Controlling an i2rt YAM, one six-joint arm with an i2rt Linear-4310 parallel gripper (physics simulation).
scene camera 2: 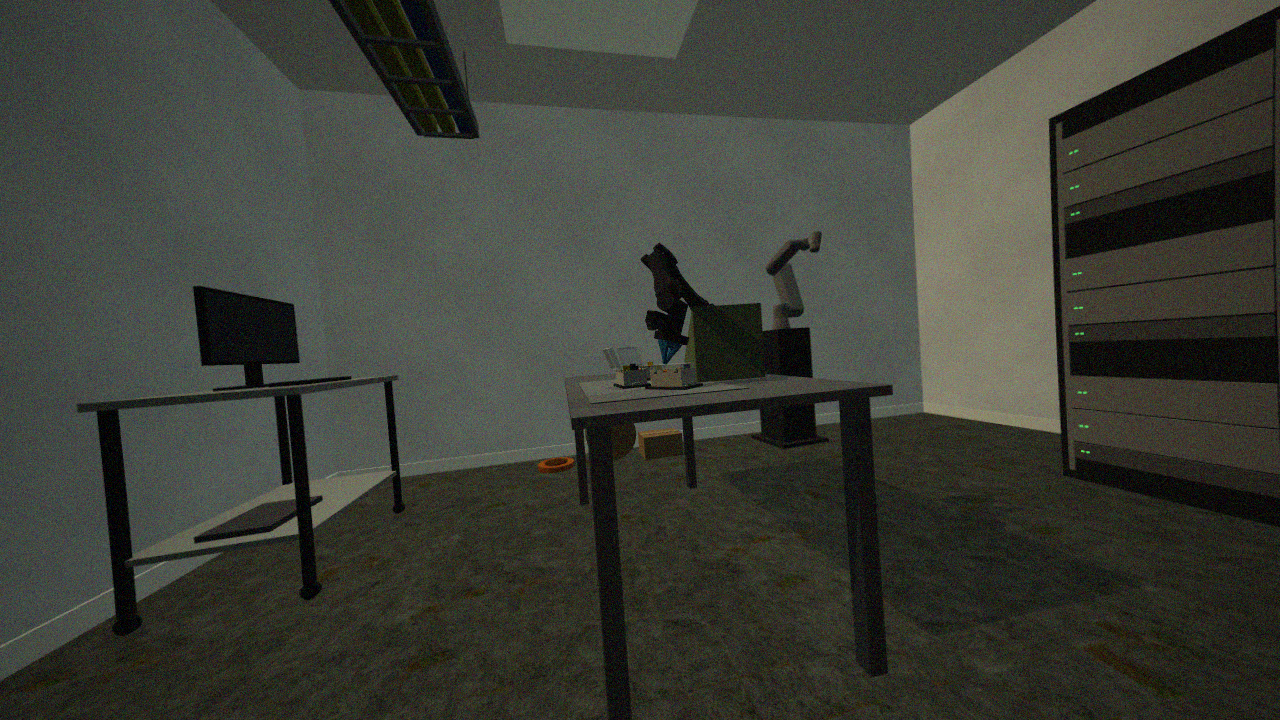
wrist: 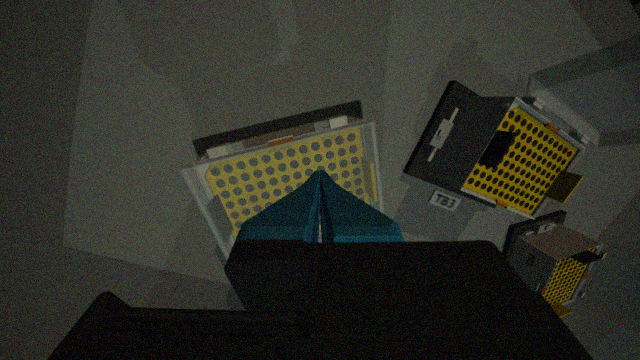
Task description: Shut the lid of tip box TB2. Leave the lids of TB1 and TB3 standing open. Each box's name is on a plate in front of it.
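Places are measured from the arm's base along level axes (x back, y left, z down), in metres.
Pixels of known places: gripper, fingertip midpoint: [scene camera 2: 664,363] [wrist: 319,178]; arm's base, link origin: [scene camera 2: 715,334].
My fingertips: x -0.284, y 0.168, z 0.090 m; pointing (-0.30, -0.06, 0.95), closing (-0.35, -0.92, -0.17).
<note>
Ahead of a thing's pixels: the offset from my fingertips to its top centre. "spot": to the spot under its first point. Level surfaces: height alone.
My gripper [scene camera 2: 665,360] [wrist: 319,178] is shut and empty, with its blue fingertips over a box @(dx +0.033, dy +0.001, dz +0.001 m) [wrist: 280,172] whose clear lid @(spot: dx -0.020, dy -0.035, dz +0.001 m) [wrist: 377,165] lies over its yellow rack. Whether this lid is fully down cannot be told. This box's nameplate does not show. The box TB3 @(dx -0.062, dy -0.192, dz +0.004 m) [wrist: 522,160], named by its plate @(spot: dx +0.004, dy -0.190, dz +0.077 m) [wrist: 445,200], is at the right of the wrist view with its clear lid [wrist: 565,107] standing open. A third box @(dx +0.053, dy -0.416, dz +0.004 m) [wrist: 565,270] is at the lower right; its name is not readable and its lid is hard to make out. Small pale boxes @(spot: dx +0.000, dy +0.051, dz +0.035 m) [scene camera 2: 671,375] also show in the scene view.
The boxes stand on a pale mat @(dz +0.079 m) [scene camera 2: 608,394] on the dark table @(dz +0.082 m) [scene camera 2: 805,386]. A green panel [scene camera 2: 729,340] stands beside the arm at the table's back. A second arm [scene camera 2: 785,286] on a black pedestal [scene camera 2: 789,385] is behind. A desk with a monitor [scene camera 2: 246,326] is at the left.
</note>
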